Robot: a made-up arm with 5 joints.
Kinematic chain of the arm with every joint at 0, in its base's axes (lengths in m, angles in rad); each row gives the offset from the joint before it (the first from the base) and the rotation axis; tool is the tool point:
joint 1: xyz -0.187 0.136 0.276 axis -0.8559 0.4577 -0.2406
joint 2: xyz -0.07 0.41 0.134 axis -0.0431 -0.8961 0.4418
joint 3: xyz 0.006 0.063 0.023 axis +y
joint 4: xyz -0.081 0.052 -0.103 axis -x
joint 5: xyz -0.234 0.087 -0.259 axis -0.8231 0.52 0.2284
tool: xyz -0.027 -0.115 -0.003
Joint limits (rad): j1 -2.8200..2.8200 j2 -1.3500..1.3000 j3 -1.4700..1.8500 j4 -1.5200..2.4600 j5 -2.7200..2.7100
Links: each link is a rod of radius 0.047 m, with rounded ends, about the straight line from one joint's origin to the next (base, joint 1, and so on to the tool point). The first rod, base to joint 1, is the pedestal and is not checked.
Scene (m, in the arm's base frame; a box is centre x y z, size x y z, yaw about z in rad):
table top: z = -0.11
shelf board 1: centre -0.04 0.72 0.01 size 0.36 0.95 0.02 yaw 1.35
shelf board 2: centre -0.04 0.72 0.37 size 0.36 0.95 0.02 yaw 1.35
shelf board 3: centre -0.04 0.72 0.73 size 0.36 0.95 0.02 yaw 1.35
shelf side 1: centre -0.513 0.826 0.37 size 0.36 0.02 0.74 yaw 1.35
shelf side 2: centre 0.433 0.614 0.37 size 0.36 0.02 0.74 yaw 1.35
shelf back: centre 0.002 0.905 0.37 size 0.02 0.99 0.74 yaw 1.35
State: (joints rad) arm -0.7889 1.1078 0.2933 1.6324 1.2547
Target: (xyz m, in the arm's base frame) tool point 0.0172 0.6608 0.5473
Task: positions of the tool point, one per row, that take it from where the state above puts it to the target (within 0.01 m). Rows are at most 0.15 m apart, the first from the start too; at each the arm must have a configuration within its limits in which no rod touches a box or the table.
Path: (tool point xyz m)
1: -0.2991 0.4284 0.3206
2: -0.2191 0.4653 0.3957
3: -0.1619 0.4813 0.4989
4: -0.0604 0.5631 0.5367
5: 0.0172 0.6608 0.5473

